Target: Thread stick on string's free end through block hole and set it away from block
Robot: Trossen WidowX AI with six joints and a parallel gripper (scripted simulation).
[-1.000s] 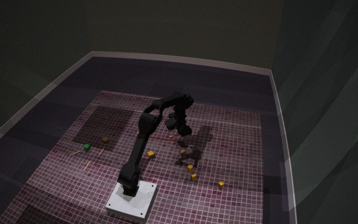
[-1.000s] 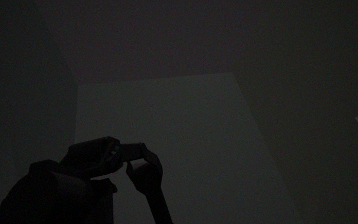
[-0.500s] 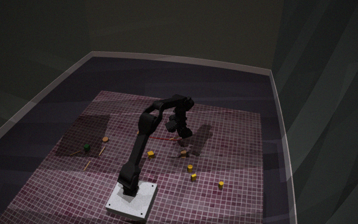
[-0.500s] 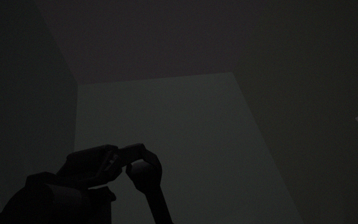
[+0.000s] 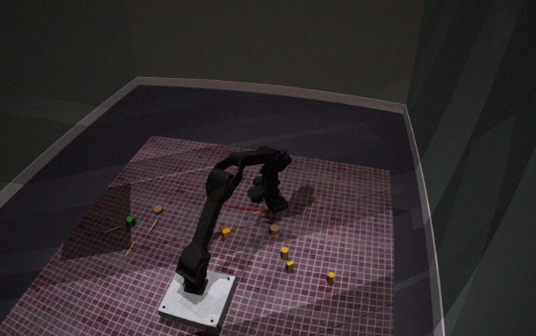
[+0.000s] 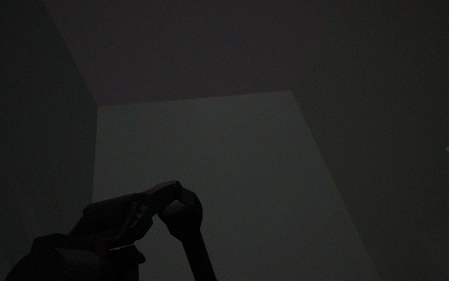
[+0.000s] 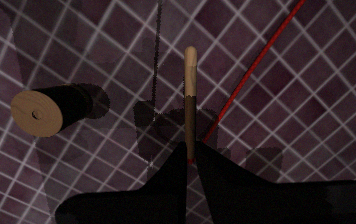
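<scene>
Right now the yellow wooden block is 14 cm behind my gripper tip, 14 cm to the left of it and 2 cm below it. The rest, counted from my gripper tip: round wooden button 2 cm ahead, 26 cm to the left, 3 cm below; thin wooden stick 1 cm behind, 1 cm to the left; wooden cylinder 10 cm behind, 4 cm to the right, 2 cm below.
</scene>
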